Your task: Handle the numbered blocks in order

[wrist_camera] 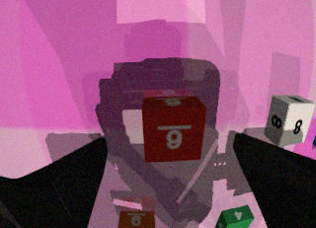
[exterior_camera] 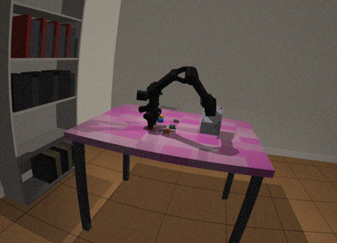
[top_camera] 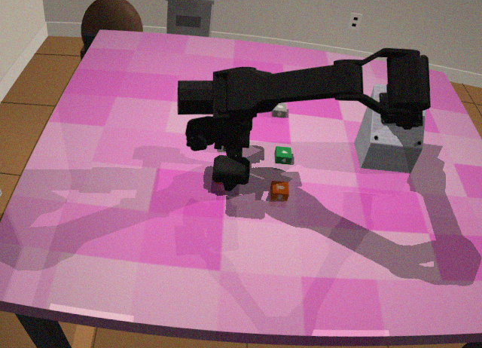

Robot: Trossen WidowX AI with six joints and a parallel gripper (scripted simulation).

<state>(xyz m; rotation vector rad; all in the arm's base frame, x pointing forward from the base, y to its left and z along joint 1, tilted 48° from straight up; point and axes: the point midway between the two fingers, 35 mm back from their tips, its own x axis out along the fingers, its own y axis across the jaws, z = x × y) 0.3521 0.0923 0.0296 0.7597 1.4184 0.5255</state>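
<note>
Right now the red block is 1 cm ahead of my gripper tip. Also, from my gripper tip: orange block: 10 cm behind, 4 cm to the left; then green block: 12 cm behind, 6 cm to the right; then white block: 9 cm to the right.
</note>
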